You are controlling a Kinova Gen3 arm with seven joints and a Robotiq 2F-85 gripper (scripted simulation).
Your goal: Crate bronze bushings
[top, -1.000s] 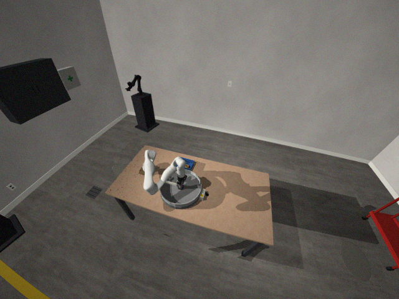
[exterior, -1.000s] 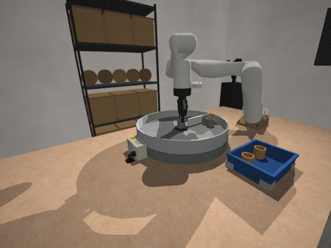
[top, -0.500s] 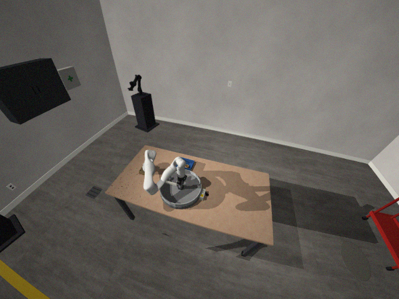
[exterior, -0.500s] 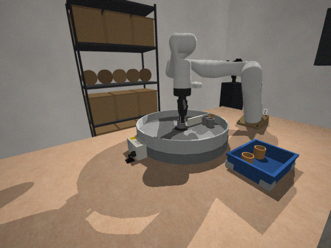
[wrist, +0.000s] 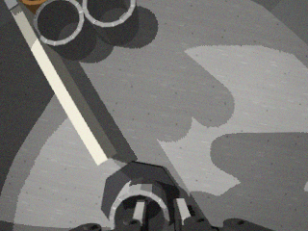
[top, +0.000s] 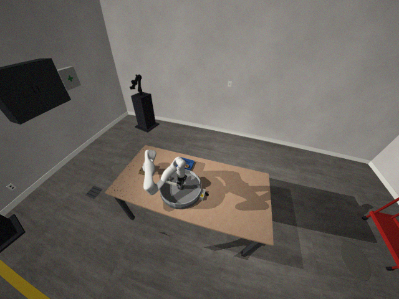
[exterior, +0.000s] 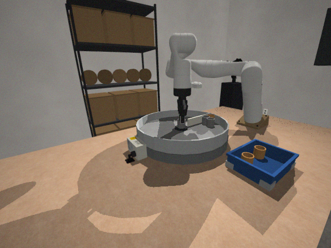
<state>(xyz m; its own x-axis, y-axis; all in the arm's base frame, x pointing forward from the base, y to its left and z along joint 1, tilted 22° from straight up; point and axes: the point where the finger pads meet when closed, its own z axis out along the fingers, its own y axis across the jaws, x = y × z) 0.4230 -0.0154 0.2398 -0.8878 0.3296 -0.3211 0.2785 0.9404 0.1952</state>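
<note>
My hand is 50 mm above the grey turning table and 20 mm to the left of it. From my hand the other things lie so: blue crate: 300 mm to the left, 150 mm behind, 80 mm below.
</note>
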